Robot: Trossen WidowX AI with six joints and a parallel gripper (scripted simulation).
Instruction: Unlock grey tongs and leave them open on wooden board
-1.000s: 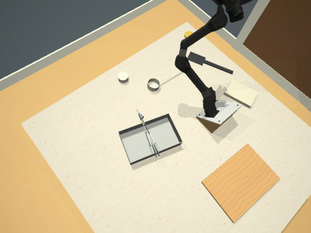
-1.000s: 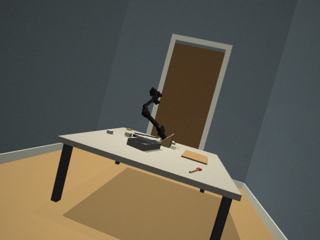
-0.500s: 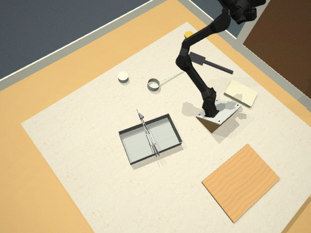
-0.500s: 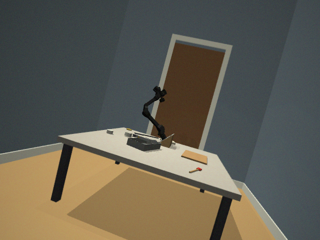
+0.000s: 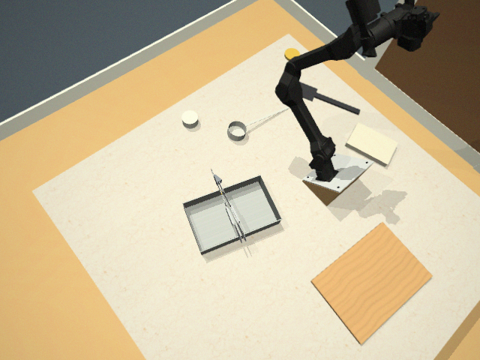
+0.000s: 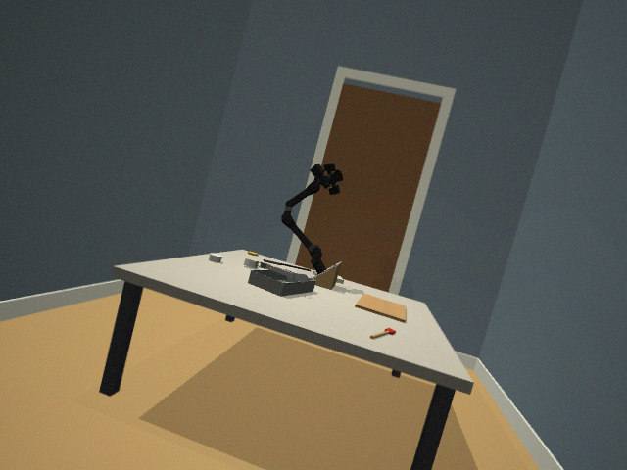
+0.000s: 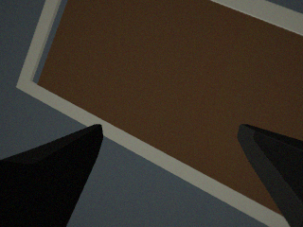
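Right now my gripper tip is 600 mm short of the roasting tin, 100 mm to the left of it and 600 mm above it. The rest, counted from my gripper tip: yellow disc 170 mm behind, 430 mm to the right, 620 mm below; cream block 20 mm behind, 110 mm to the left, 620 mm below; black spatula 70 mm behind, 190 mm to the right, 630 mm below.
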